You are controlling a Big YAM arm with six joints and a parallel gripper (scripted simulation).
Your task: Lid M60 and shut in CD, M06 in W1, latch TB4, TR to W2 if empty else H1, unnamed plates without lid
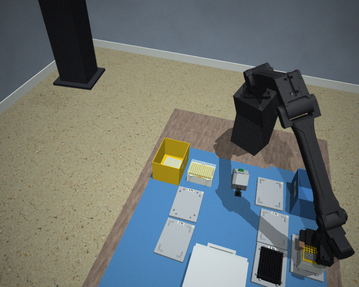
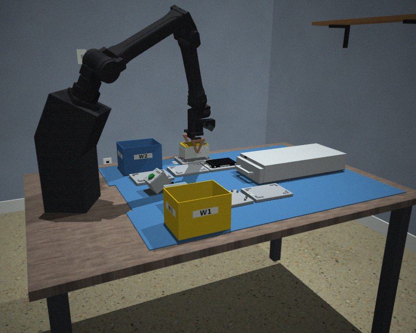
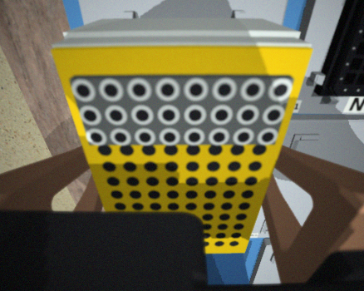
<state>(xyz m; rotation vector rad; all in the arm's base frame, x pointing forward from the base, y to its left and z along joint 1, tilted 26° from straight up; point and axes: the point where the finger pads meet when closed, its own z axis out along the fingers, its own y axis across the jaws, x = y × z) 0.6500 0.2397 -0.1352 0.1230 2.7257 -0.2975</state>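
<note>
Now: the tip rack TR 10 mm behind my hand and 10 mm above it. From my hand the other things lie so: nest N3 (100 mm behind, 130 mm to the right, 50 mm below); then black plate (60 mm ahead, 150 mm to the right, 40 mm below); then home nest H1 (50 mm below).
</note>
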